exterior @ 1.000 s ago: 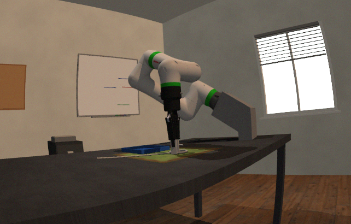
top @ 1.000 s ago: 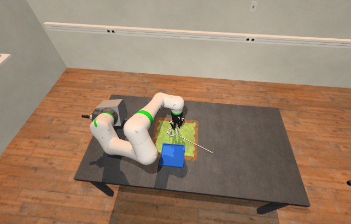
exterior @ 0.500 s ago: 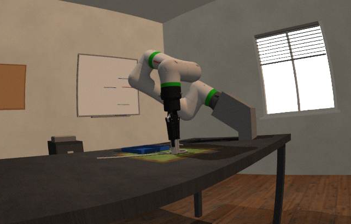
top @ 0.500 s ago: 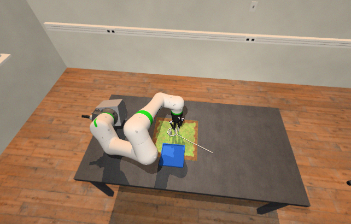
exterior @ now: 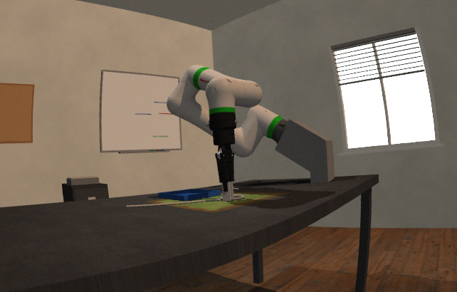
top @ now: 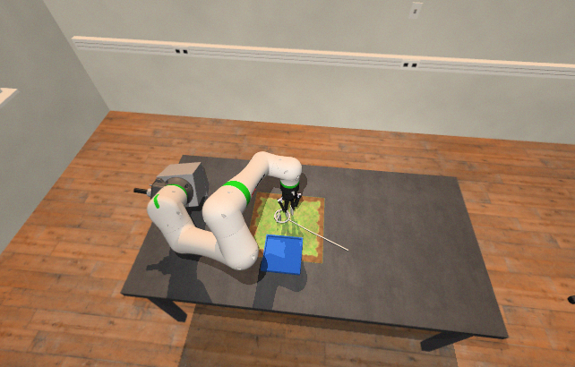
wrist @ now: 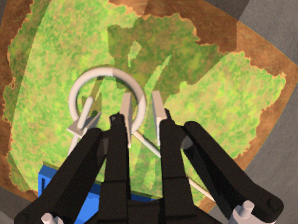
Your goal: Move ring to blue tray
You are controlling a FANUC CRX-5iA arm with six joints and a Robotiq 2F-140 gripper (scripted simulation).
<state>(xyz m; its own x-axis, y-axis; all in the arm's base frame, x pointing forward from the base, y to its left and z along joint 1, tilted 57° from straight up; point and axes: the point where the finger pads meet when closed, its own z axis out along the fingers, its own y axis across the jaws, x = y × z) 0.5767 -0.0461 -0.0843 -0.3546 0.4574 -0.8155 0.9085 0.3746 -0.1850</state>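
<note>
Right now my hand is 4 cm past the ring, 1 cm to the left of it and 3 cm above it. The rest, counted from my hand: blue tray: 2 cm behind, 24 cm to the right, 3 cm below; then grey stake: 5 cm behind, 4 cm to the right, 1 cm below.
</note>
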